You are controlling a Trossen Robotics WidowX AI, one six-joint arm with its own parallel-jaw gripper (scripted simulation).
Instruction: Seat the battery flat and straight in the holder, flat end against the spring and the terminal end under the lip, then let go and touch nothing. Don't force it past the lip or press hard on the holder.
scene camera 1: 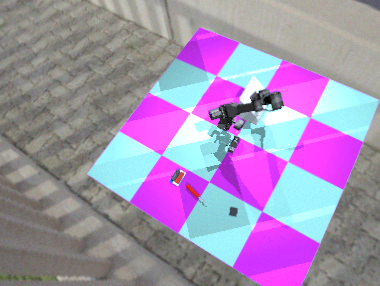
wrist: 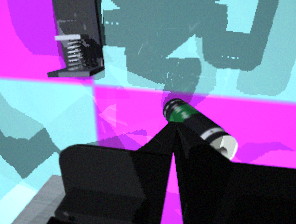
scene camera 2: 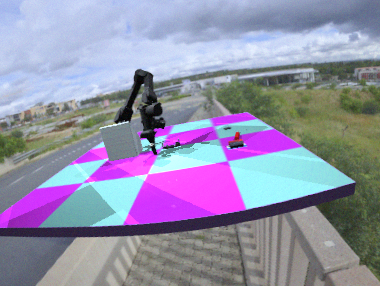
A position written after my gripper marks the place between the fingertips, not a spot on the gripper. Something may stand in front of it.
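My gripper (wrist: 174, 127). Battery (wrist: 177, 110); scene camera 1 misses it, hidden by my gripper.
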